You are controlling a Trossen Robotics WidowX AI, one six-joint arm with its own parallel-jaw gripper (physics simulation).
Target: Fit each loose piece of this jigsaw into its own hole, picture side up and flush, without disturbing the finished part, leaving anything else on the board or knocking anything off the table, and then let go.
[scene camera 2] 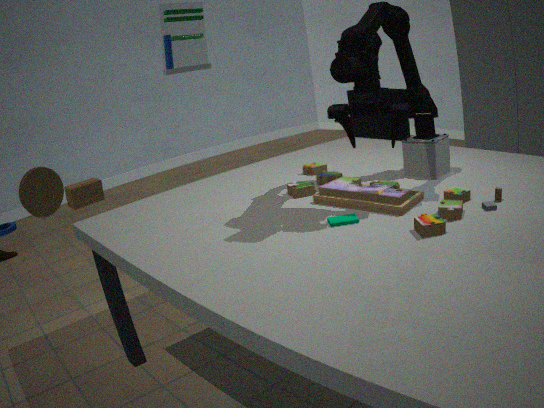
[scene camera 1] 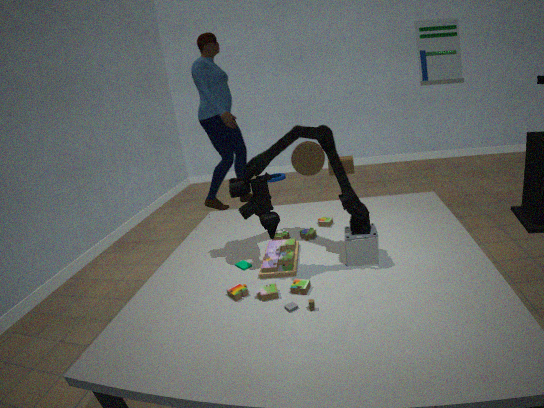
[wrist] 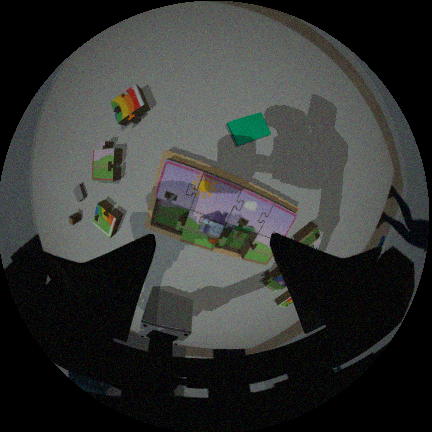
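Observation:
The wooden tray (scene camera 1: 278, 274) (scene camera 2: 350, 201) holds joined pink, purple and green picture pieces; its holes are hard to make out. Near the tray lie three loose pieces, picture up: a rainbow piece (scene camera 1: 237, 291) (scene camera 2: 430, 225) (wrist: 130, 105), a pink-green piece (scene camera 1: 268, 291) (scene camera 2: 451, 209) (wrist: 106, 165) and a green-orange piece (scene camera 1: 300, 286) (scene camera 2: 457, 194) (wrist: 107, 217). Beyond its other end lie a green piece (scene camera 1: 282, 234) (scene camera 2: 301, 189), a blue-green piece (scene camera 1: 308, 233) (scene camera 2: 329, 176) and an orange-green piece (scene camera 1: 325, 221) (scene camera 2: 315, 168), partly behind a finger in the wrist view. My gripper (scene camera 2: 374, 146) (wrist: 213, 239) is open and empty above the tray's far side.
A flat green block (scene camera 1: 243, 265) (scene camera 2: 343, 220) (wrist: 249, 129) lies beside the tray. A small grey block (scene camera 1: 291, 307) (scene camera 2: 489, 206) (wrist: 80, 192) and a small brown peg (scene camera 1: 311, 304) (scene camera 2: 498, 194) (wrist: 75, 218) lie near the green-orange piece. The arm's grey base (scene camera 1: 361, 247) (scene camera 2: 426, 157) stands on the table.

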